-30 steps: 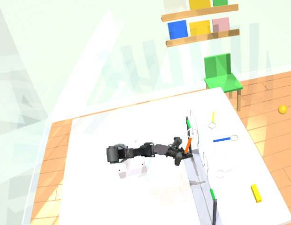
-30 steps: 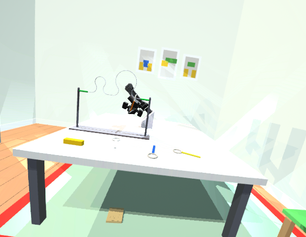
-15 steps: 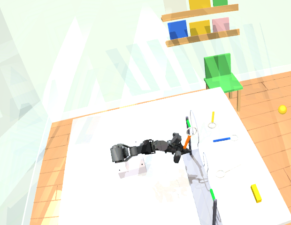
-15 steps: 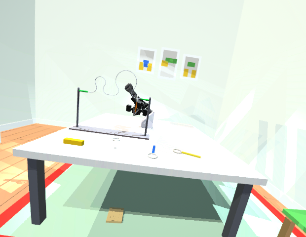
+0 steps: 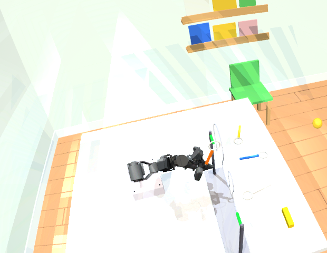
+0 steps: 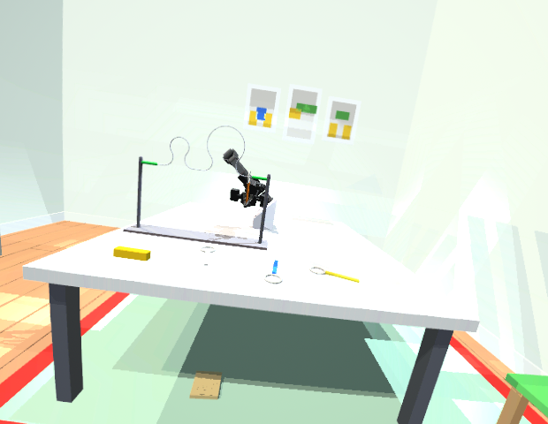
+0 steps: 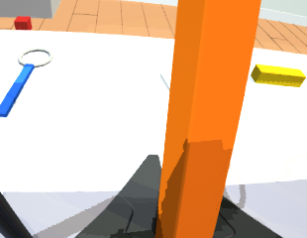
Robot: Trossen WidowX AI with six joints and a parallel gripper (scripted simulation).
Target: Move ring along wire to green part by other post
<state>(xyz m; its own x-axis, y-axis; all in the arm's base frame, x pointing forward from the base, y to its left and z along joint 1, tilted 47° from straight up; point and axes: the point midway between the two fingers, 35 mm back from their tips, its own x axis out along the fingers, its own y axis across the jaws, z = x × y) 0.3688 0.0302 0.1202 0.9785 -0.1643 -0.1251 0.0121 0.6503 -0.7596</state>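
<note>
My gripper tip is now 100 mm below the orange-handled ring and 10 mm to the right of it. From my gripper tip the other things lie so: blue-handled ring: 270 mm ahead, 190 mm to the left, 160 mm below; then yellow-handled ring: 390 mm to the left, 200 mm ahead, 160 mm below; then white-handled ring: 210 mm ahead, 160 mm below, 80 mm to the right.
</note>
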